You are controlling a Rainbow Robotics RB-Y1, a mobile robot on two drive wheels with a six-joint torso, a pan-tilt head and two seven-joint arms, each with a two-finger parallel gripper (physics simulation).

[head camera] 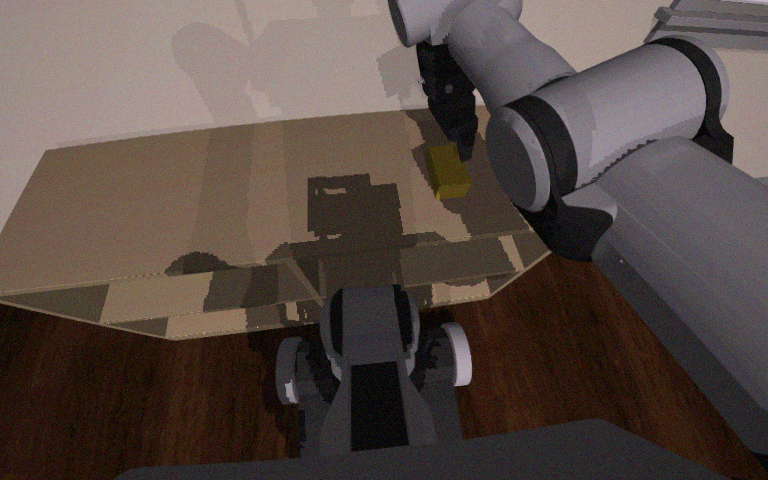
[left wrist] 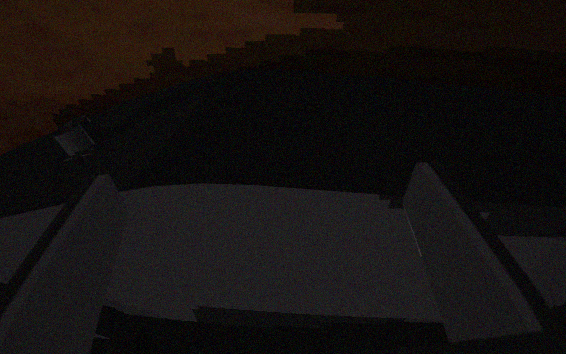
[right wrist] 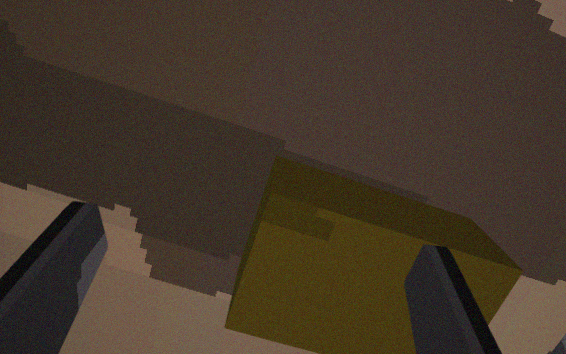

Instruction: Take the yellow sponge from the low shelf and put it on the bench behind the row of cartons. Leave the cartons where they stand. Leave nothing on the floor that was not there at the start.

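Places are measured from the robot's base along level axes (x ahead, y left, z up), in centimetres.
Pixels of known places: left gripper, fingertip midpoint: (left wrist: 265,188); right gripper, fingertip midpoint: (head camera: 453,140) (right wrist: 259,245).
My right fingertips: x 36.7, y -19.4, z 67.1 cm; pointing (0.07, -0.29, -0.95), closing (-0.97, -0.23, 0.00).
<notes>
Behind a point stands the place of what it marks.
The yellow sponge (head camera: 449,172) {x 29.6, y -17.4, z 65.6 cm} (right wrist: 340,280) {x 33.2, y -18.3, z 65.6 cm} lies on the top of the low wooden shelf (head camera: 113,198) {x 33.1, y 52.2, z 61.1 cm} (right wrist: 135,325) {x 40.8, y -8.5, z 61.1 cm}, near its right end in the head view. My right gripper (head camera: 464,151) (right wrist: 259,245) {x 36.7, y -19.4, z 67.1 cm} is open and empty, close to the sponge's far end. In the right wrist view, one finger overlaps the sponge and the other is off to its left, over bare shelf top. Whether the overlapping finger touches the sponge cannot be told. My left gripper (left wrist: 265,188) {x -29.3, y 24.5, z 19.1 cm} is open with nothing between its fingers. The bench and the cartons do not show.
A pale wall (head camera: 113,67) {x 55.1, y 48.6, z 75.7 cm} stands behind the shelf. Open compartments show along the shelf's front. The dark wooden floor (head camera: 84,396) {x -4.4, y 104.9, z 0.1 cm} lies around my base (head camera: 379,404). A grey ledged object (head camera: 713,28) {x 58.5, y -86.4, z 80.2 cm} shows at the upper right of the head view.
</notes>
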